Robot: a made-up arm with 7 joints. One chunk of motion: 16 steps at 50 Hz.
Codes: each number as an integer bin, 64 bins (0 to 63) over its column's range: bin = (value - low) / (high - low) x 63, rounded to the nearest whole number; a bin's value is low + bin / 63 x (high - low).
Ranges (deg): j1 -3..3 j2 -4..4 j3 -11..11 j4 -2..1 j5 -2..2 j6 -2..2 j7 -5..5
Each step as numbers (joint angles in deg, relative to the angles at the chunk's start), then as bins.
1 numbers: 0.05 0.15 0.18 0.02 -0.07 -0.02 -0.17
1 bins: 32 33 32 42 30 31 30
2 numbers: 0.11 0.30 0.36 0.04 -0.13 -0.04 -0.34
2 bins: 33 34 33 43 29 31 29
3 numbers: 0.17 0.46 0.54 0.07 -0.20 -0.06 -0.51
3 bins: 33 35 33 43 28 31 28
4 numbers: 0.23 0.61 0.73 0.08 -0.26 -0.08 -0.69
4 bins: 34 36 34 44 27 30 27
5 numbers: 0.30 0.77 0.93 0.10 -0.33 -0.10 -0.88
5 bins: 35 38 34 44 26 30 26
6 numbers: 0.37 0.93 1.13 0.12 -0.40 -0.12 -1.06
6 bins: 35 39 35 45 25 30 25
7 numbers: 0.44 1.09 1.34 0.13 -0.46 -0.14 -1.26
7 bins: 36 40 35 45 24 29 24
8 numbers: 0.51 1.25 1.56 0.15 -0.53 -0.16 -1.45
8 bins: 37 41 36 45 23 29 22
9 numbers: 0.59 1.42 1.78 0.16 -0.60 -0.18 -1.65
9 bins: 38 43 37 45 22 29 21
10 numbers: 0.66 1.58 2.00 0.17 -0.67 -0.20 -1.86
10 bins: 38 44 37 46 21 28 20
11 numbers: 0.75 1.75 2.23 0.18 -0.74 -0.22 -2.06
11 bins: 39 45 38 46 20 28 19
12 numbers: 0.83 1.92 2.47 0.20 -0.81 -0.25 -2.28
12 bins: 40 47 39 46 19 28 17
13 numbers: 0.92 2.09 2.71 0.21 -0.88 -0.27 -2.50
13 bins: 41 48 39 46 18 27 16
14 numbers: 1.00 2.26 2.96 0.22 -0.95 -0.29 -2.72
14 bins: 42 49 40 47 17 27 14
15 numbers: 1.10 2.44 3.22 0.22 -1.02 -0.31 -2.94
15 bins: 43 51 41 47 15 27 13
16 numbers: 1.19 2.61 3.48 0.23 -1.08 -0.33 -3.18
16 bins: 44 52 41 47 14 26 11
